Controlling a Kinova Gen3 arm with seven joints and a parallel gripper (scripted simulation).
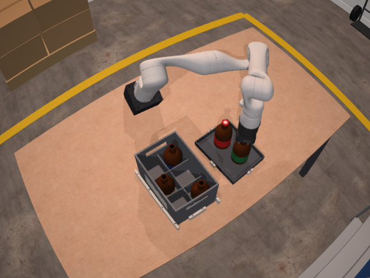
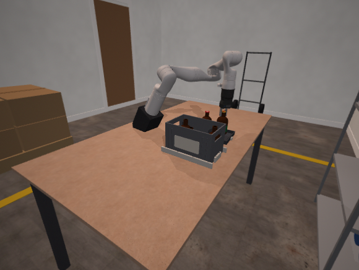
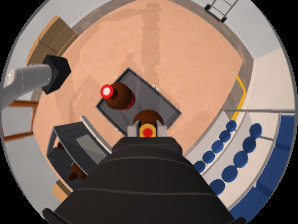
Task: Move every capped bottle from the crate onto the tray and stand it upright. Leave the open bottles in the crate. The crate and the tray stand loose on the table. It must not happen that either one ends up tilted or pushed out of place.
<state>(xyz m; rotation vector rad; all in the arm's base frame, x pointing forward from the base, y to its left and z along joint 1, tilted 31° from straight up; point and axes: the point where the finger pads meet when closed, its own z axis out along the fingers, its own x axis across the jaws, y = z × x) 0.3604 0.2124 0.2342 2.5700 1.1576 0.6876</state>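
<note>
The bottle is 110 mm behind my hand, 80 mm below it and 10 mm to the right of it. Also, from my hand: dark tray: 150 mm below, 50 mm behind, 10 mm to the right; then dark grey crate: 290 mm to the right, 80 mm below, 30 mm behind.
</note>
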